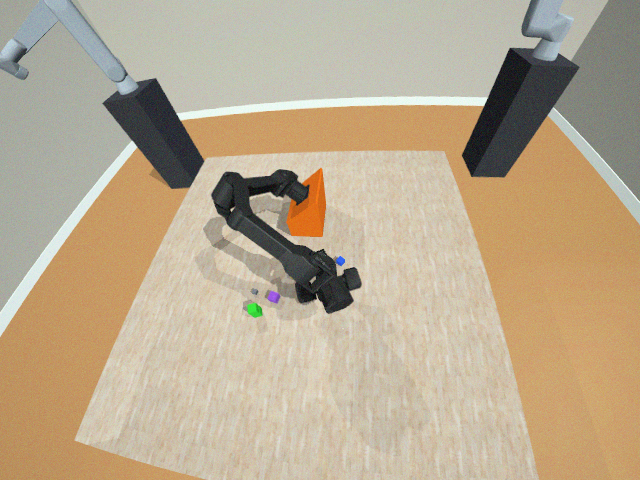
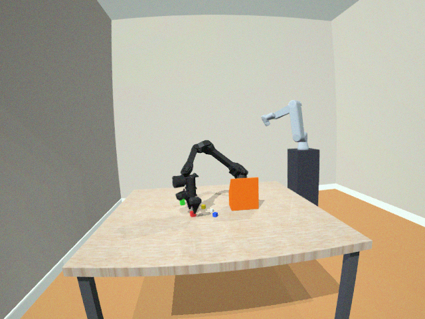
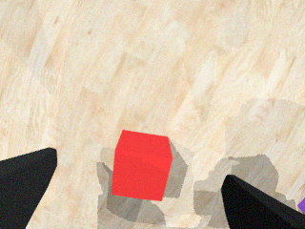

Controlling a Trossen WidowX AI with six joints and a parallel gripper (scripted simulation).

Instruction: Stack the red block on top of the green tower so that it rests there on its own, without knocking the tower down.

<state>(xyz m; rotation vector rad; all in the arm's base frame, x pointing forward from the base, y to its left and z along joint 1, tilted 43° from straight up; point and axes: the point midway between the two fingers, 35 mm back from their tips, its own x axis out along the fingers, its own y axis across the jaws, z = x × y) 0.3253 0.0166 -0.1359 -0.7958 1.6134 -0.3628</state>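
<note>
Now: gripper tip 20 mm above the red block. Round my gripper tip: blue block (130 mm behind, 30 mm to the left, 20 mm below); then white block (120 mm behind, 60 mm to the right, 20 mm below); then yellow block (130 mm to the right, 70 mm behind, 20 mm below).
</note>
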